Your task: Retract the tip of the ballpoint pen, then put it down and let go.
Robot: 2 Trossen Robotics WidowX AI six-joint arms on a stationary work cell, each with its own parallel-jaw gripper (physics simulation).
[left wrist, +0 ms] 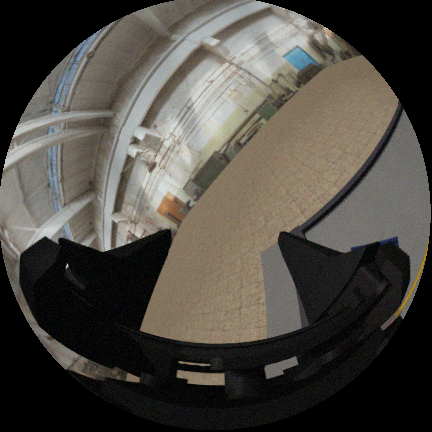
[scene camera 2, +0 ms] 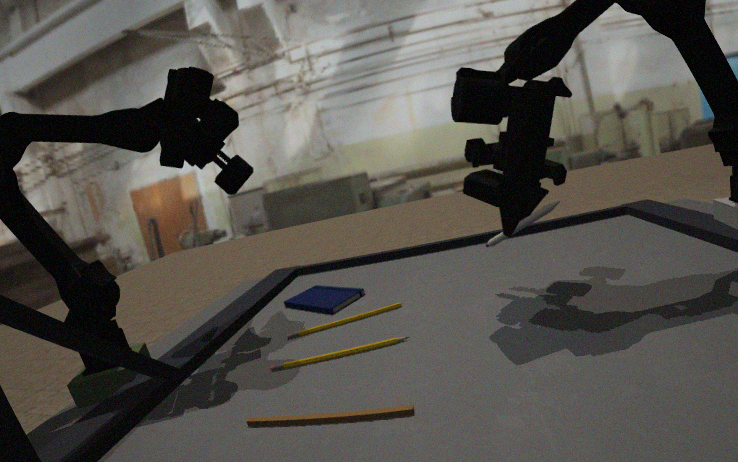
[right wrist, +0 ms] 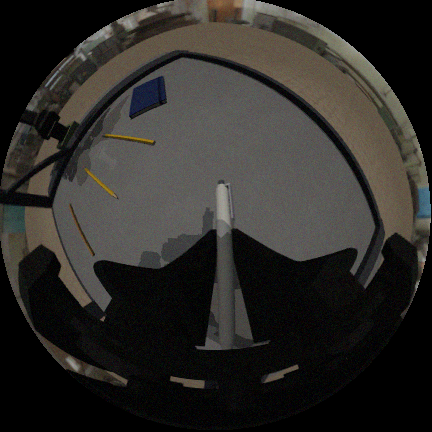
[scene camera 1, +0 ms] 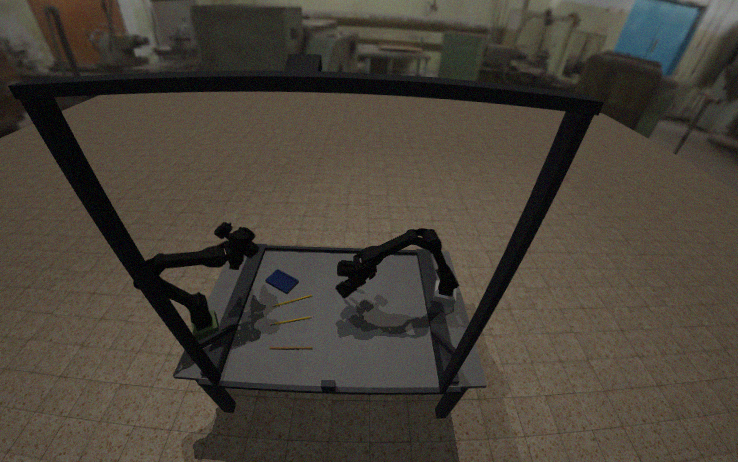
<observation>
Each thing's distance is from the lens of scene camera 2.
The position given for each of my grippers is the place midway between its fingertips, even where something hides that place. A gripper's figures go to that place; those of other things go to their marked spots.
my left gripper [scene camera 2: 219, 156]: 0.75 m
my right gripper [scene camera 2: 509, 234]: 0.55 m
blue notebook [scene camera 2: 322, 299]: 0.69 m
green mount [scene camera 2: 85, 390]: 0.64 m
</observation>
